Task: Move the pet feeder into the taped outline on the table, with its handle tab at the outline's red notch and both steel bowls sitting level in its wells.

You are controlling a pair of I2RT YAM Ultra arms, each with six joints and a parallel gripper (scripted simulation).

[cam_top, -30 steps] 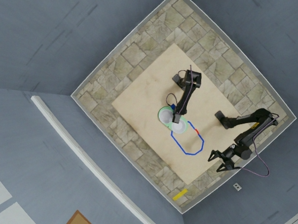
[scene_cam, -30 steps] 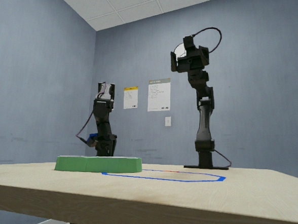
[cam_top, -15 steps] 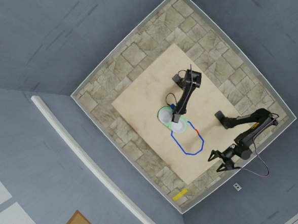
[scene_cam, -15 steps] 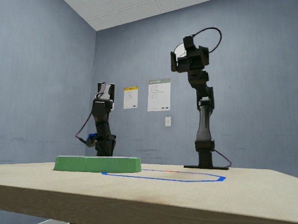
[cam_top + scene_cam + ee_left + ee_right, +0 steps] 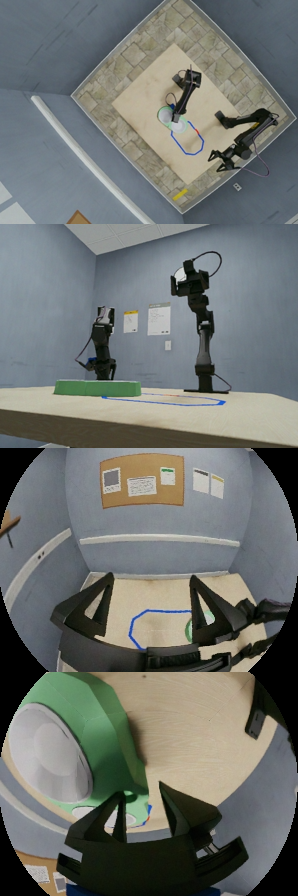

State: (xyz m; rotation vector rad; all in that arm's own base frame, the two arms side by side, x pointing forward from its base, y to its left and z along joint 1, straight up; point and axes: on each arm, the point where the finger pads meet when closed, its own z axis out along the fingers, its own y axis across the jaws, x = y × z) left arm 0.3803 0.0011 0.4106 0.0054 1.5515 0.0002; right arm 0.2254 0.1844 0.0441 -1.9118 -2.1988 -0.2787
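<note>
Right now the feeder is 8 cm ahead of my right hand, 1 cm to the left of it and 2 cm below it.
</note>
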